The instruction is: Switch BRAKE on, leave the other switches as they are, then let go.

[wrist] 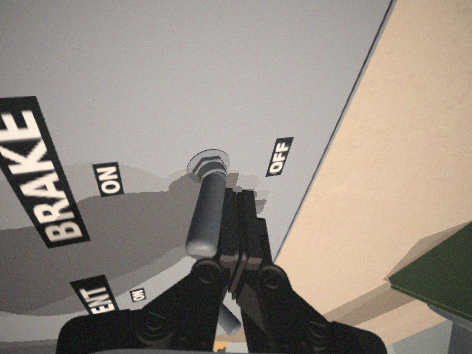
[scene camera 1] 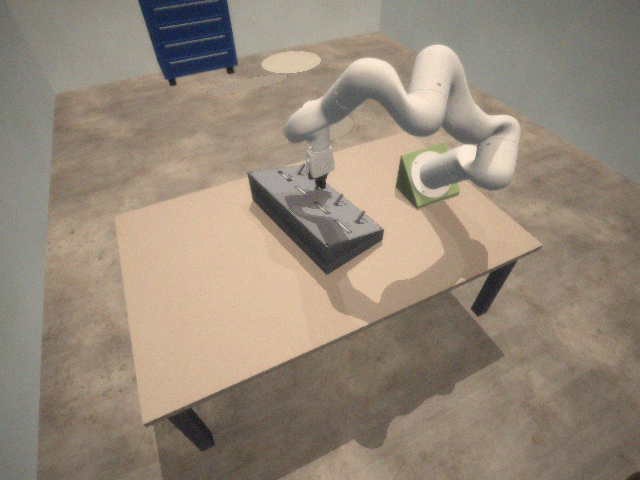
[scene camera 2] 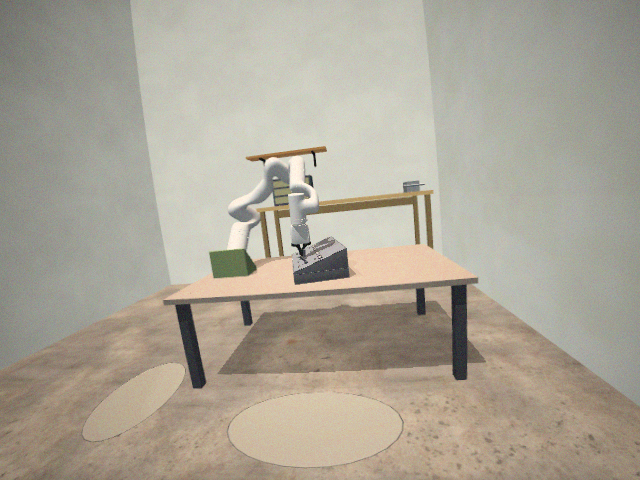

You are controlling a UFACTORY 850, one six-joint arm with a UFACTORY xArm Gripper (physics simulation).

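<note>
A grey sloped switch box (scene camera 1: 289,222) (scene camera 2: 321,272) (wrist: 150,75) stands on the table. In the wrist view its BRAKE label (wrist: 47,175) is at the left, with an ON label (wrist: 108,179) and an OFF label (wrist: 279,156) on either side of the BRAKE lever (wrist: 205,215). That lever's tip points down the wrist view; which way it is set is hard to tell. My gripper (scene camera 1: 321,186) (scene camera 2: 301,251) (wrist: 231,208) is shut and empty. Its fingers are right beside the lever on the OFF side, seemingly against it. In scene camera 1 the gripper hides this lever.
Other levers (scene camera 1: 339,199) (scene camera 1: 360,217) (scene camera 1: 302,168) stand on the same box. The VENT label (wrist: 95,295) and a neighbouring lever (wrist: 230,322) are low in the wrist view. The arm's green wedge mount (scene camera 1: 406,180) (scene camera 2: 228,263) (wrist: 440,280) stands on the table (scene camera 1: 206,289) (scene camera 2: 392,268).
</note>
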